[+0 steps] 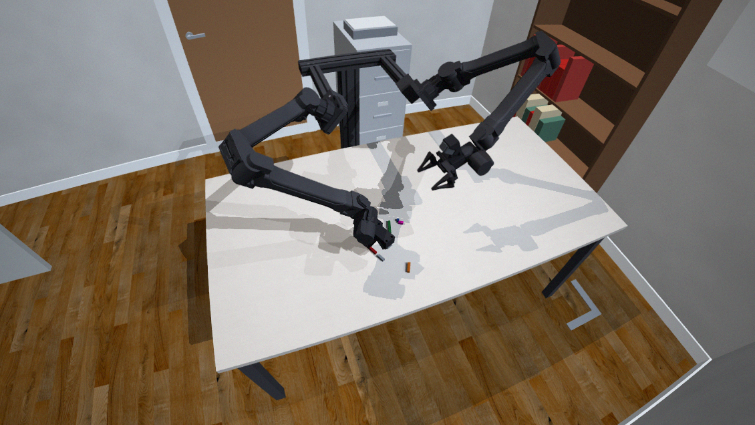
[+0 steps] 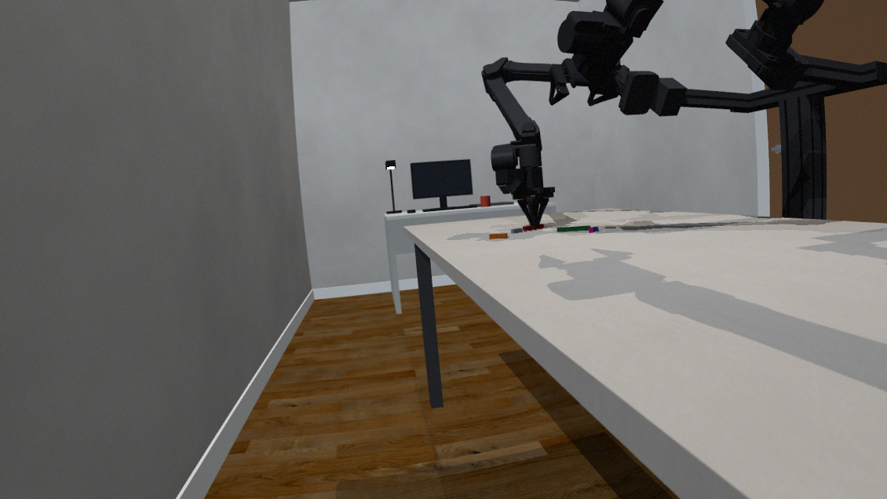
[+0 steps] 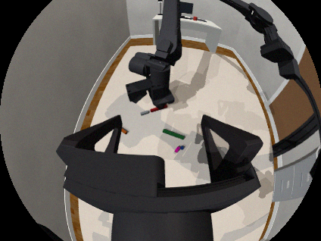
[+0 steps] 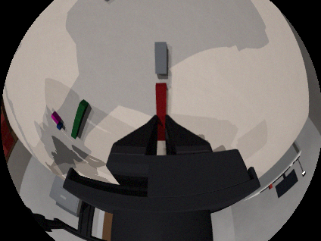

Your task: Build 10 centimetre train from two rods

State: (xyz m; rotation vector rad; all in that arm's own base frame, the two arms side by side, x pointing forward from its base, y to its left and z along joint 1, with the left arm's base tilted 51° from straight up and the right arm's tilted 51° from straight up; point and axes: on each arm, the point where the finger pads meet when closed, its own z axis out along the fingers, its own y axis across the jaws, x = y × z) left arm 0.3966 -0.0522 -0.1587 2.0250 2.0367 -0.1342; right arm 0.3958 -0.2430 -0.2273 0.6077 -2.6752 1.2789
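Right now the grey rod is 6 cm ahead of my right hand, 2 cm to the left of it and 1 cm below it. From my right hand the other things lie so: orange rod: 14 cm ahead, 10 cm to the left, 1 cm below; red rod: 1 cm below, 1 cm ahead; green rod: 11 cm to the left, 5 cm behind, 1 cm below.
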